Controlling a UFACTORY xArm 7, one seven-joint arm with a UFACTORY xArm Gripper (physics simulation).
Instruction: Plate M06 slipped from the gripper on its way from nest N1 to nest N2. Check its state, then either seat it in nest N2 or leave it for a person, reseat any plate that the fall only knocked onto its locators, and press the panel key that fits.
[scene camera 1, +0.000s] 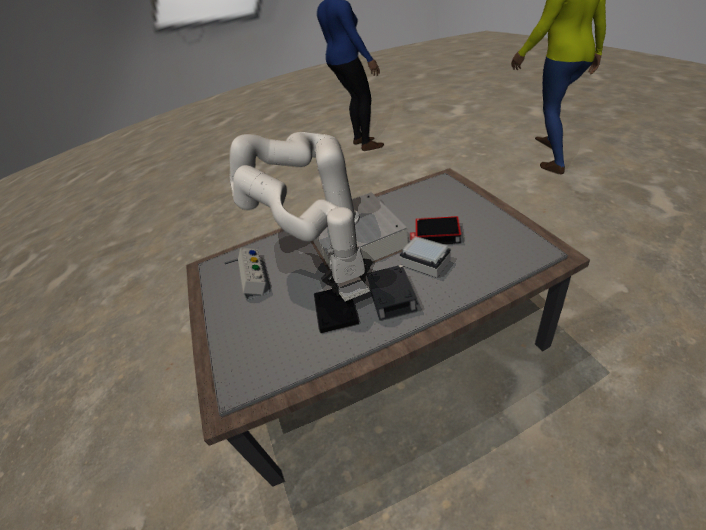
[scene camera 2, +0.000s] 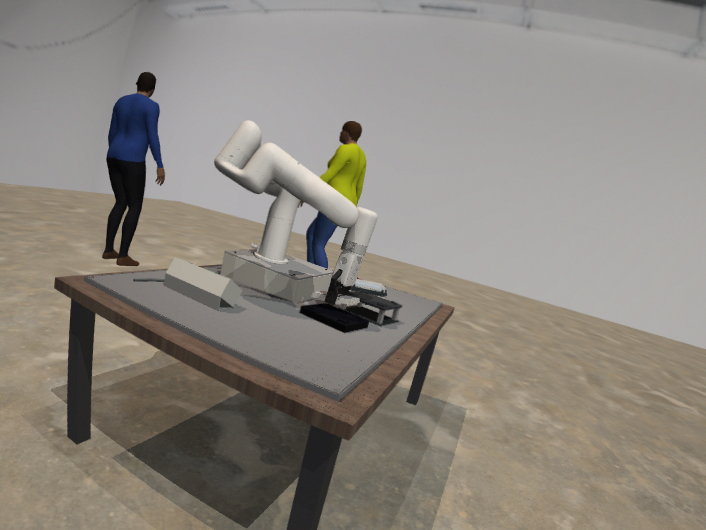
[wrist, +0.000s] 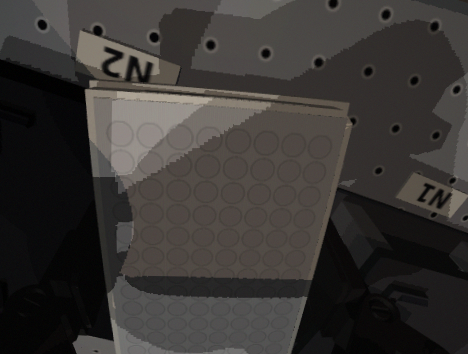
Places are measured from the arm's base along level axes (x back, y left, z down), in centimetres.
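Pixels of known places: gripper, fingertip midpoint: (scene camera 1: 349, 287) (scene camera 2: 335, 302) (wrist: 212, 231); arm's base, link origin: (scene camera 2: 270, 259).
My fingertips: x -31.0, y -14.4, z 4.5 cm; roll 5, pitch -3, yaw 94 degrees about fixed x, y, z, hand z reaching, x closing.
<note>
Ahead of a thing's pixels: the offset from my fingertips to its top centre. "spot": to the spot under its first point.
My gripper (scene camera 1: 352, 286) (scene camera 2: 339, 292) hangs low over the table between two dark nests and is shut on plate M06 {dy +0.1, dx +0.0, dz -3.0 cm} (scene camera 1: 356, 292) (wrist: 225, 211). The plate is a pale well plate with rows of round wells and fills the wrist view. It looks whole from above. The N2 label {spot: dy -4.2, dx +6.6, dz +3.5 cm} (wrist: 124, 63) shows just past its far left corner, beside the flat black nest {dy -7.1, dx -2.8, dz +0.9 cm} (scene camera 1: 334, 312) (scene camera 2: 334, 318). A raised dark nest {dy +10.1, dx -9.2, dz -2.7 cm} (scene camera 1: 394, 291) (scene camera 2: 376, 304) stands to the right. The key panel {dy -25.5, dx +31.1, dz -4.7 cm} (scene camera 1: 253, 270) (scene camera 2: 201, 284) with blue, yellow and green keys stands at the left.
A second pale plate {dy +28.5, dx -2.4, dz -3.5 cm} (scene camera 1: 427, 251) sits on a grey block. A red-framed black pad {spot: dy +41.7, dx +7.8, dz -0.3 cm} (scene camera 1: 437, 227) lies behind it. The arm's base block (scene camera 1: 379, 226) is at the back. A person in blue (scene camera 1: 348, 68) and a person in yellow (scene camera 1: 569, 63) walk beyond the table.
</note>
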